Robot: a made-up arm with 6 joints. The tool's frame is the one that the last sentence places.
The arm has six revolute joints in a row. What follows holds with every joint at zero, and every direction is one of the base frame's.
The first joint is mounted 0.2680 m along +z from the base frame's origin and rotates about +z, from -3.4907 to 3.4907 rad.
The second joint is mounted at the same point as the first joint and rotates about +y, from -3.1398 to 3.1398 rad.
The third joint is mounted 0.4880 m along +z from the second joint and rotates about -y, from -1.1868 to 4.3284 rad.
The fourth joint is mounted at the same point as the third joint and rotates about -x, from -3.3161 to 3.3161 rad.
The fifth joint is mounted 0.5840 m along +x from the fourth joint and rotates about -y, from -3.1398 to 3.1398 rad.
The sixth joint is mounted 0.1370 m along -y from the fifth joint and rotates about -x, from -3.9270 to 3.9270 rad.
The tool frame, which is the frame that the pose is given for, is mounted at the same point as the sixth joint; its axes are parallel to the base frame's.
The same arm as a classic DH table. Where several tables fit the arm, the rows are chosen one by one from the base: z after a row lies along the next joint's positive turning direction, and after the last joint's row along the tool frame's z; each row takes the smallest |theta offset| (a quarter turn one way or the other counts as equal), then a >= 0, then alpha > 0; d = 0 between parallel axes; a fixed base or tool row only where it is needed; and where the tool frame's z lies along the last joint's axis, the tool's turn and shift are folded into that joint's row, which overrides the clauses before.
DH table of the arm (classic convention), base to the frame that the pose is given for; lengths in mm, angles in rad. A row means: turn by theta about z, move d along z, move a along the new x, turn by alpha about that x. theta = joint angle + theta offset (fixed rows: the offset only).
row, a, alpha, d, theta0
joint 1, 0.0, -1.5708, 268.0, 0.0000
joint 2, 488.0, 3.1416, 0.0, -1.5708
joint 3, 0.0, -1.5708, 0.0, 0.0000
joint 4, 0.0, 1.5708, -584.0, 0.0000
joint 5, 0.0, -1.5708, 137.0, 0.0000
joint 6, 0.0, 1.5708, 0.0, 1.5708
tool (fixed), 0.0, 0.0000, 0.0, -1.5708
Joint limits (rad, base to tool): -3.4907..3.4907 -3.1398..3.1398 -1.1868..4.3284 -3.3161..3.3161 -3.1398..3.1398 -3.9270..3.9270

